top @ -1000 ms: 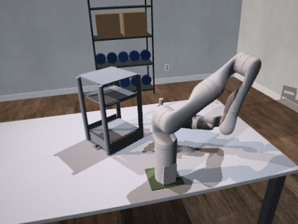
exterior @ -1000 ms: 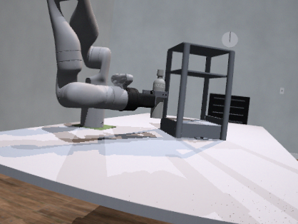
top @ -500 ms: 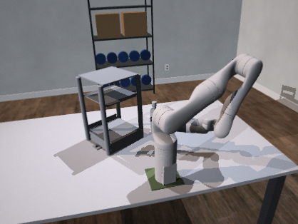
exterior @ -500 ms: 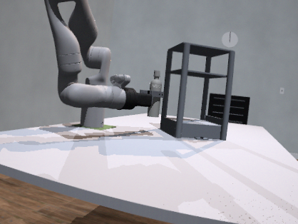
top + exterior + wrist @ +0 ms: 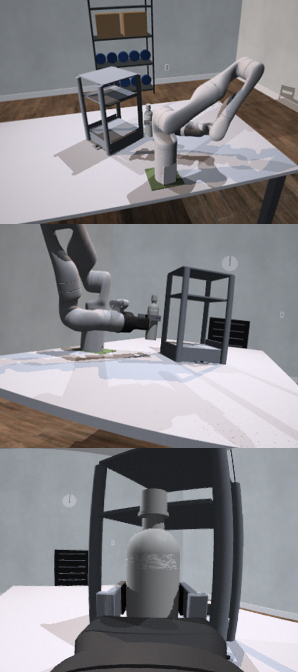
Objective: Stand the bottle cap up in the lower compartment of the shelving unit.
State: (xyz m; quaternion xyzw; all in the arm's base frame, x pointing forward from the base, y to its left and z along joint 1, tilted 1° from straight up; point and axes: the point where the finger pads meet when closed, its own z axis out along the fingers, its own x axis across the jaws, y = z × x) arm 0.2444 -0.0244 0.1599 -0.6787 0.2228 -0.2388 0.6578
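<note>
My hand is 170 mm short of the shelving unit, 150 mm to the right of it and 30 mm below it. From my hand the other things lie so: grey bottle: 30 mm above.
</note>
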